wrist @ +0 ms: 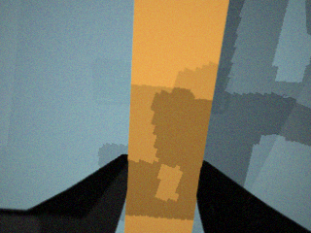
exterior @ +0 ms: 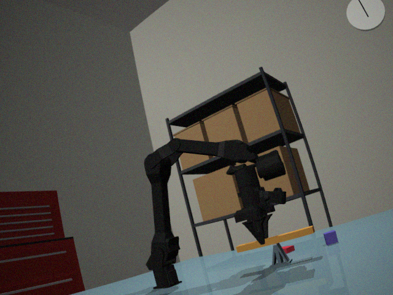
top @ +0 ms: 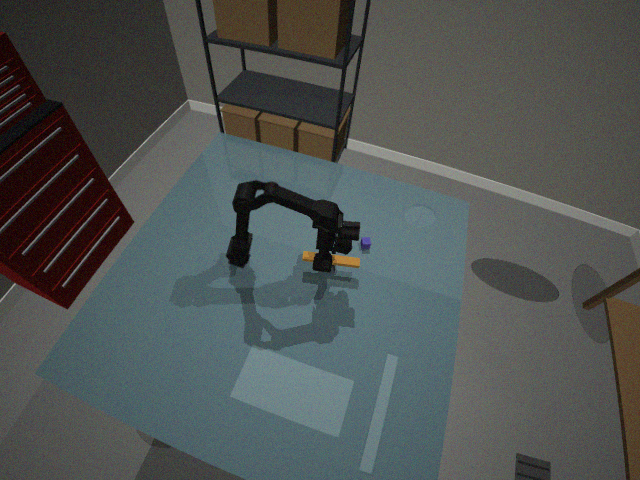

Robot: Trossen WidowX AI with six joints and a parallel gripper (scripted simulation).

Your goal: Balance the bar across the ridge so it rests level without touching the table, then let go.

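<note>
My gripper tip is now 30 mm short of the orange bar and 10 mm to the right of it. Also, from my gripper tip: red block (40 mm behind, 190 mm to the left, 60 mm below); purple cube (130 mm ahead, 160 mm to the left, 50 mm below).
</note>
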